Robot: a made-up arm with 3 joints. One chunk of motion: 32 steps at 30 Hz.
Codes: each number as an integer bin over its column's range. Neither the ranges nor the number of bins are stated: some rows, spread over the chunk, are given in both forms.
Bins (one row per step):
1: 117 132 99
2: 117 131 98
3: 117 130 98
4: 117 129 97
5: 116 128 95
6: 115 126 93
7: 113 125 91
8: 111 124 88
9: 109 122 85
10: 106 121 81
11: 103 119 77
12: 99 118 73
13: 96 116 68
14: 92 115 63
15: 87 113 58
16: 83 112 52
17: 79 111 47
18: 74 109 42
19: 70 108 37
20: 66 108 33
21: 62 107 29
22: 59 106 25
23: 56 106 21
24: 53 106 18
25: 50 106 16
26: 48 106 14
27: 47 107 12
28: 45 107 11
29: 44 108 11
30: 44 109 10
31: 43 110 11
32: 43 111 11
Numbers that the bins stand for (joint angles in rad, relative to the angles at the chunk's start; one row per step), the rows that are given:
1: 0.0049 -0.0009 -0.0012
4: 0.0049 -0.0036 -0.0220
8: -0.0522 -0.0082 -0.1155
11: -0.1285 -0.0127 -0.2298
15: -0.2809 -0.0181 -0.4273
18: -0.4048 -0.0217 -0.5935
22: -0.5478 -0.0244 -0.7702
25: -0.6335 -0.0244 -0.8637
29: -0.6907 -0.0226 -0.9157
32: -0.7002 -0.0199 -0.9157
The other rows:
2: 0.0049 -0.0018 -0.0116
3: 0.0049 -0.0027 -0.0116
5: -0.0046 -0.0045 -0.0427
6: -0.0141 -0.0064 -0.0635
7: -0.0332 -0.0073 -0.0843
9: -0.0713 -0.0100 -0.1467
10: -0.0999 -0.0109 -0.1882
12: -0.1666 -0.0136 -0.2714
13: -0.1952 -0.0154 -0.3233
14: -0.2333 -0.0163 -0.3753
16: -0.3191 -0.0190 -0.4896
17: -0.3572 -0.0199 -0.5416
19: -0.4429 -0.0226 -0.6455
20: -0.4811 -0.0226 -0.6871
21: -0.5192 -0.0235 -0.7286
23: -0.5764 -0.0244 -0.8118
24: -0.6049 -0.0244 -0.8429
26: -0.6526 -0.0244 -0.8845
27: -0.6621 -0.0235 -0.9053
28: -0.6812 -0.0235 -0.9157
30: -0.6907 -0.0217 -0.9261
31: -0.7002 -0.0208 -0.9157

